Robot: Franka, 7 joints.
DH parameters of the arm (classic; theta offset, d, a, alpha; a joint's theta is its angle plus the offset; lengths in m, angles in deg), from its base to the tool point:
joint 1: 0 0.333 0 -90
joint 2: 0 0 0 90
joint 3: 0 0.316 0.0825 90
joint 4: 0 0 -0.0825 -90
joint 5: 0 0.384 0 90
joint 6: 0 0 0.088 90
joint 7: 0 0.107 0 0
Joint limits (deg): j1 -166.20..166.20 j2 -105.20..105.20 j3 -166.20..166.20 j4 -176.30..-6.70 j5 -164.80..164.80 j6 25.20..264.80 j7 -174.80..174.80
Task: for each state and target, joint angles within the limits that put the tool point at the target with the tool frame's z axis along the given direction. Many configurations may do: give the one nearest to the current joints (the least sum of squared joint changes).
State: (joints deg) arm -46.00 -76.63 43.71 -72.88 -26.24 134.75 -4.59
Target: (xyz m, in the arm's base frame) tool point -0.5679 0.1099 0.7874 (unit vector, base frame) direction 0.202 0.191 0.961
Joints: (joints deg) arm 9.99 -103.30 19.20 -90.48 -18.32 152.43 -4.59
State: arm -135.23 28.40 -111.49 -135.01 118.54 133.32 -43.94
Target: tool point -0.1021 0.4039 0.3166 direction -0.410 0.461 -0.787
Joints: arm -143.11 34.42 -108.49 -151.67 97.19 138.54 -43.94
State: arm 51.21 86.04 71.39 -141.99 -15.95 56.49 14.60
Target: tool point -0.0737 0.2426 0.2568 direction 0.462 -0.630 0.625
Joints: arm 28.86 68.60 62.98 -141.10 14.21 32.98 14.60
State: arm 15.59 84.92 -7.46 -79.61 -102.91 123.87 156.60
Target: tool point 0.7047 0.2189 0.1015 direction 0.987 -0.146 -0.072
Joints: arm 28.57 61.10 -13.83 -77.15 -137.42 135.35 156.60
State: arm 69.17 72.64 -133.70 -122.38 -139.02 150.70 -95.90
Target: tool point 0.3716 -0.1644 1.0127 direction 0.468 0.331 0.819
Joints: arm 32.54 54.79 -140.02 -75.17 -164.25 118.36 -95.90
